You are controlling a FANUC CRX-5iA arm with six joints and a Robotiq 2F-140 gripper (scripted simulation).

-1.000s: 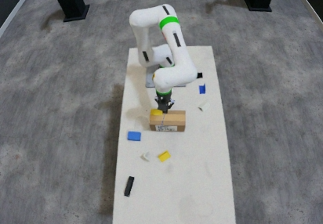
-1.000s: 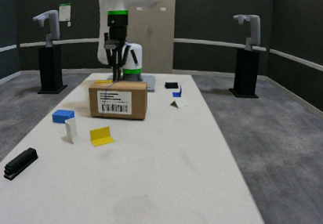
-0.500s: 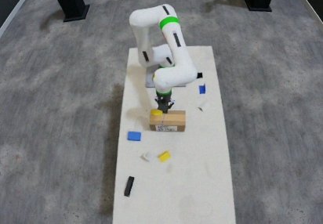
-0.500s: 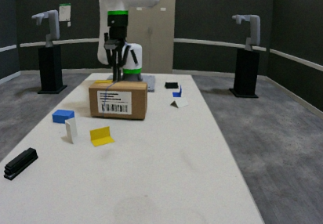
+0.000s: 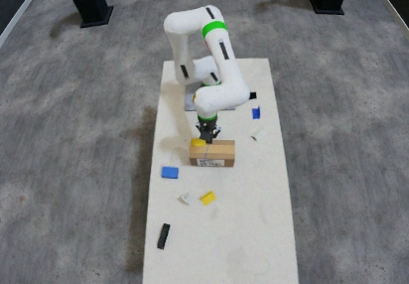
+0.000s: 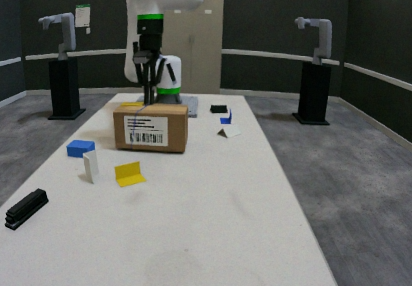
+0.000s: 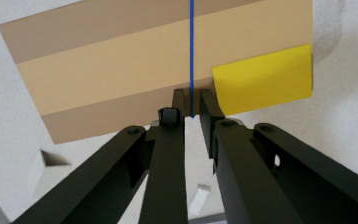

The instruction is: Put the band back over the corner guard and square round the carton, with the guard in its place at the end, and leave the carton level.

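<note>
My hand is 6 cm to the left of the yellow corner guard, 5 cm above it and 1 cm past it. Round my hand: brown carton: 10 cm below, 4 cm ahead, 1 cm to the left; then blue block: 24 cm to the right, 16 cm below, 13 cm ahead; then white corner guard: 30 cm to the left, 16 cm below, 10 cm behind.
</note>
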